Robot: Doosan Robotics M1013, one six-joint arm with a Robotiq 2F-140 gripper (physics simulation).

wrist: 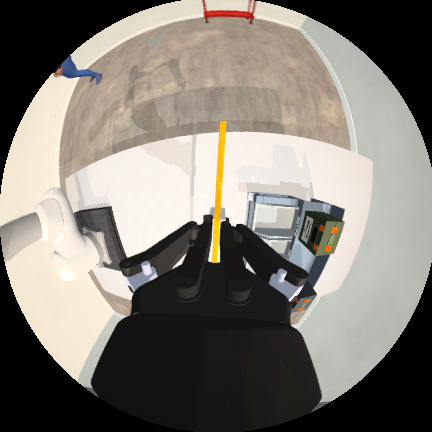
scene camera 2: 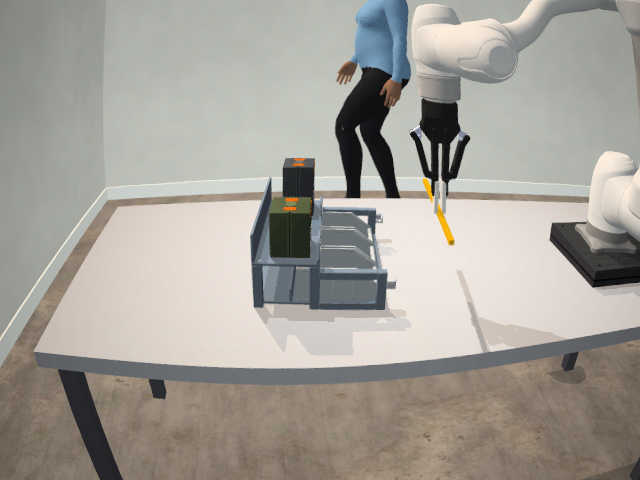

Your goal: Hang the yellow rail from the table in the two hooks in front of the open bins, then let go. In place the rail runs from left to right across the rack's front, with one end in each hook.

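Frame: origin at the arm's base, x ahead, y left, z up, level; centimetres.
Seen in the pictures: gripper, fingertip midpoint: [wrist: 216,214] [scene camera 2: 438,211]; arm's base, link origin: [wrist: 96,244] [scene camera 2: 605,240].
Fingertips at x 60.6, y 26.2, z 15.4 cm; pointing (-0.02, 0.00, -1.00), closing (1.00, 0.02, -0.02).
Offsets run from my fingertips to a thing's top centre. "spot": to the spot under its first point. Level surfaces: height alone.
The yellow rail @[dx +0.1, dy -2.7, dz +0.6 cm] [scene camera 2: 445,227] [wrist: 220,170] is held near its middle between the fingertips of my gripper [scene camera 2: 439,205] [wrist: 216,214]. The gripper is shut on it. The rail hangs above the table, apart from its shadow, and runs roughly along the rack's front, out from it on the robot base side. The blue-grey rack @[spot: dx +11.0, dy +2.6, dz -16.6 cm] [scene camera 2: 381,291] [wrist: 277,200] stands on the table. In the scene view its near hook @[spot: dx +9.1, dy +3.0, dz -14.4 cm] [scene camera 2: 391,282] and far hook @[spot: dx +10.1, dy -35.4, dz -15.4 cm] [scene camera 2: 379,218] stick out from its front, both without a rail. The clear open bins @[dx +19.9, dy -4.9, dz -12.9 cm] [scene camera 2: 343,258] [wrist: 274,217] sit behind them.
A green case @[dx +29.7, dy -4.5, dz -1.1 cm] [scene camera 2: 290,232] [wrist: 322,234] and a dark case @[dx +30.1, dy -27.6, dz +1.4 cm] [scene camera 2: 298,178] [wrist: 303,300] stand on the rack's rear shelf. The robot's white base [scene camera 2: 612,201] stands on a black plate [scene camera 2: 594,263] at the right of the table @[dz -21.0 cm] [scene camera 2: 180,330]. A person [scene camera 2: 382,41] stands behind the table.
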